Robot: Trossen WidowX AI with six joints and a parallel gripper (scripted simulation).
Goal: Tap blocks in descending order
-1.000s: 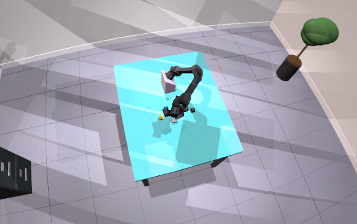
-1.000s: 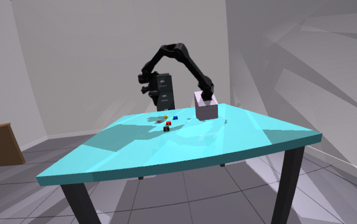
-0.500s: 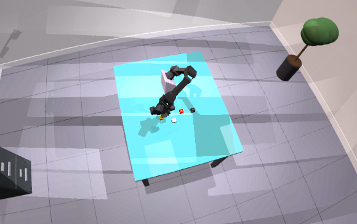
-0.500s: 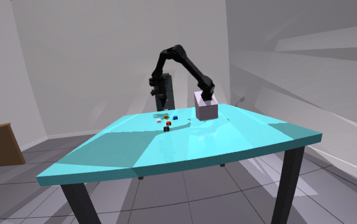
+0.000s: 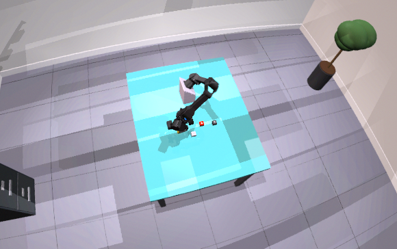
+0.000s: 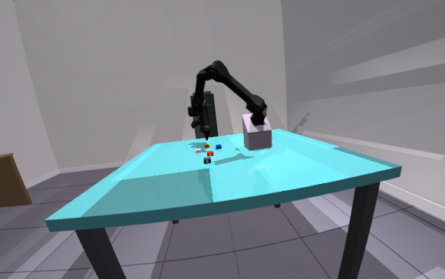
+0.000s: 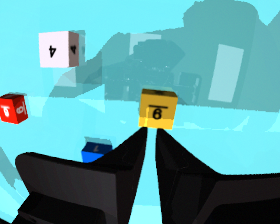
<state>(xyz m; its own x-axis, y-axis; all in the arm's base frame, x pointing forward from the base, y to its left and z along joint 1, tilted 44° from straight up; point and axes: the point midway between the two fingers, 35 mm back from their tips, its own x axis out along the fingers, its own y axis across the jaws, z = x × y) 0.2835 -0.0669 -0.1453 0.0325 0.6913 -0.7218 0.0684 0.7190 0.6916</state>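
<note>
My gripper tip is now 1 cm short of the yellow block, 1 cm to the left of it and 4 cm above it. From my gripper tip the other things lie so: blue block 6 cm behind, 6 cm to the left, 4 cm below; white block 6 cm ahead, 9 cm to the left, 4 cm below; red block 18 cm to the left, 4 cm below.
</note>
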